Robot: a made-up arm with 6 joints. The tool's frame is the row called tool. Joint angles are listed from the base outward. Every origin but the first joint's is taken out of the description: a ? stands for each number. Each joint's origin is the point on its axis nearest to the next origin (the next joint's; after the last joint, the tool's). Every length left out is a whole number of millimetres.
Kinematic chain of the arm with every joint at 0, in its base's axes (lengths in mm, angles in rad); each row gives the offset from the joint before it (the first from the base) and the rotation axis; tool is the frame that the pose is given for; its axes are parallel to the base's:
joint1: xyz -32 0 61 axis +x
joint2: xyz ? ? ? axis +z
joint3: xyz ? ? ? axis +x
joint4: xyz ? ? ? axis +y
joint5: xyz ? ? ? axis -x
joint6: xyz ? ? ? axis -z
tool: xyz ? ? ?
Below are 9 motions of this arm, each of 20 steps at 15 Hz.
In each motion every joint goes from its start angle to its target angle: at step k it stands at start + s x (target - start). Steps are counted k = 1, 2, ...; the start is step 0. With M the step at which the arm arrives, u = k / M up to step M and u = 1 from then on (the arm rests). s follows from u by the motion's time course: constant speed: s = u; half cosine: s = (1 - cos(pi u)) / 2; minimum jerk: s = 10 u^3 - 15 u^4 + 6 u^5.
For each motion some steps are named. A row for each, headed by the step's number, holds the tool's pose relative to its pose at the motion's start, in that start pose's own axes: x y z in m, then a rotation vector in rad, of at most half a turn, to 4 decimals.
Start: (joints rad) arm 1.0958 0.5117 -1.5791 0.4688 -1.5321 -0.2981
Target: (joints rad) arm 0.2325 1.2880 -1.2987 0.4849 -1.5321 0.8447
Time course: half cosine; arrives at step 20
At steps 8, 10, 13, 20:
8: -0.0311 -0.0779 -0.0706 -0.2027 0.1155 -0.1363
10: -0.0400 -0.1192 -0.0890 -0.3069 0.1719 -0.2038
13: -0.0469 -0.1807 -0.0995 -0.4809 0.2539 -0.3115
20: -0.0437 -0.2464 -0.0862 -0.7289 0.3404 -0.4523

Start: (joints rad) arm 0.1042 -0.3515 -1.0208 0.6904 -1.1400 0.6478
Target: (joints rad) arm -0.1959 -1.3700 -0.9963 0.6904 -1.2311 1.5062
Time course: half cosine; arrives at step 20
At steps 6, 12, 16, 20:
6: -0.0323 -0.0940 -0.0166 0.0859 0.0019 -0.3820
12: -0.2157 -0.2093 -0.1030 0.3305 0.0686 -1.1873
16: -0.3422 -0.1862 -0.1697 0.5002 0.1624 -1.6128
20: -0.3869 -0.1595 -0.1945 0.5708 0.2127 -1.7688

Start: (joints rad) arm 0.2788 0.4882 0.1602 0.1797 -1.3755 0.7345
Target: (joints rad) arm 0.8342 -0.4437 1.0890 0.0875 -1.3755 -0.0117
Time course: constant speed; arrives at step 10
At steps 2, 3, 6, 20:
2: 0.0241 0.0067 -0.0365 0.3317 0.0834 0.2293
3: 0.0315 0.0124 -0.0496 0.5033 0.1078 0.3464
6: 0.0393 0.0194 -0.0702 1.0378 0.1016 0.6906
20: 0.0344 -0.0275 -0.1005 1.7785 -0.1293 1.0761

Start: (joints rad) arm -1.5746 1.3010 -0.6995 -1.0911 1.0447 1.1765
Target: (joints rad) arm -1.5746 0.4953 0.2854 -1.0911 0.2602 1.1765
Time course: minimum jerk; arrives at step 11
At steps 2, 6, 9, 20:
2: 0.0051 0.0053 -0.0083 -0.0404 0.0499 -0.0076
6: -0.0114 -0.0322 -0.0684 -0.4764 0.5348 -0.3444
9: -0.1094 -0.1029 -0.0169 -0.6451 0.6863 -0.7917
20: -0.1263 -0.1091 -0.0059 -0.6540 0.6919 -0.8537

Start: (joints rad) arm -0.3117 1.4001 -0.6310 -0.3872 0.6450 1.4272
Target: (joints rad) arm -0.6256 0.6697 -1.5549 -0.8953 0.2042 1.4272
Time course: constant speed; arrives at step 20
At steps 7, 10, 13, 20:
7: -0.0520 0.0727 0.1126 -0.0608 -0.2007 0.1014
10: -0.0792 0.1178 0.1486 -0.0793 -0.2756 0.1852
13: -0.1093 0.1695 0.1757 -0.0973 -0.3385 0.2916
20: -0.1928 0.3081 0.1987 -0.1542 -0.4220 0.6136

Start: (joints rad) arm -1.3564 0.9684 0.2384 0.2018 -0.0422 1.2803
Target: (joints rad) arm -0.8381 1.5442 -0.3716 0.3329 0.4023 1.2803
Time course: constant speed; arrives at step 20
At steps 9, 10, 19, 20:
9: -0.0900 0.0558 0.1318 0.0097 -0.4449 0.2261
10: -0.1049 0.0561 0.1436 0.0191 -0.4992 0.2448
19: -0.2597 0.0023 0.2006 0.1698 -1.0142 0.3301
20: -0.2775 -0.0092 0.2000 0.1930 -1.0730 0.3289

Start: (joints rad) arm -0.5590 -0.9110 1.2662 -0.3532 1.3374 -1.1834
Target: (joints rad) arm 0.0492 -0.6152 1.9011 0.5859 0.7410 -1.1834
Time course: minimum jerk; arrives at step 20
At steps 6, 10, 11, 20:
6: -0.0475 0.0101 0.0826 0.2411 -0.1606 0.1810
10: -0.1658 -0.0674 0.2150 0.7548 -0.5404 0.4987
11: -0.1978 -0.1064 0.2336 0.8973 -0.6560 0.5745
20: -0.2983 -0.2954 0.2007 1.4942 -1.2154 0.8577

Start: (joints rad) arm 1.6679 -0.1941 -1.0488 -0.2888 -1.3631 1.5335
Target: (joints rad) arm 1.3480 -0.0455 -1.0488 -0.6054 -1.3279 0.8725
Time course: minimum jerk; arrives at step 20
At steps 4, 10, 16, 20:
4: 0.0005 0.0186 0.0023 -0.0018 -0.0190 0.0666
10: -0.0412 0.1539 0.0133 -0.0515 -0.1544 0.5744
16: -0.1478 0.2491 -0.0051 -0.1625 -0.2620 1.0783
20: -0.1647 0.2568 -0.0104 -0.1814 -0.2732 1.1439

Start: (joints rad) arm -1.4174 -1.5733 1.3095 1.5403 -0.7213 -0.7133
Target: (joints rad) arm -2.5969 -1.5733 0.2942 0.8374 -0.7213 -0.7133
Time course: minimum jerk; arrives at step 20
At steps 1, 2, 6, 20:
1: -0.0001 0.0005 0.0001 -0.0021 -0.0003 -0.0001
2: -0.0007 0.0034 0.0009 -0.0154 -0.0025 -0.0005
6: -0.0131 0.0692 0.0050 -0.2997 -0.0479 0.0069
20: -0.1301 0.2293 -0.3147 -1.8764 -0.2833 0.5593

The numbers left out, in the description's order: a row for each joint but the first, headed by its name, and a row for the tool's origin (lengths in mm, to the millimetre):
joint2: 0 81 -79
joint3: -84 74 0
joint4: 0 -89 14
joint5: -113 0 75
joint6: 0 38 162
tool: 339 -5 0

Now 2 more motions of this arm.
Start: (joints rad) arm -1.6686 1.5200 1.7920 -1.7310 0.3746 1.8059
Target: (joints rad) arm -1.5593 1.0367 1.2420 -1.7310 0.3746 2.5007
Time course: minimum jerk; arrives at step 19
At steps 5, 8, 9, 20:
5: 0.0119 -0.0290 -0.0328 0.0598 0.0514 -0.0463
8: 0.0267 -0.0817 -0.1057 0.1739 0.1599 -0.1407
9: 0.0292 -0.1008 -0.1375 0.2181 0.2060 -0.1794
20: 0.0040 -0.1783 -0.3285 0.4457 0.4862 -0.3964

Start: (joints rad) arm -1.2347 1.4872 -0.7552 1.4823 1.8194 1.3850
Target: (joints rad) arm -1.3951 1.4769 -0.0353 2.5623 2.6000 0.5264
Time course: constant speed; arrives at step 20
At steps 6, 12, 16, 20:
6: -0.0699 0.1414 0.0823 0.2288 -0.3639 0.5181
12: -0.2321 0.1806 0.1557 0.4020 -0.8593 0.9344
16: -0.3557 0.1565 0.1568 0.4710 -1.2570 1.1283
20: -0.4639 0.1185 0.1068 0.4925 -1.6992 1.2302

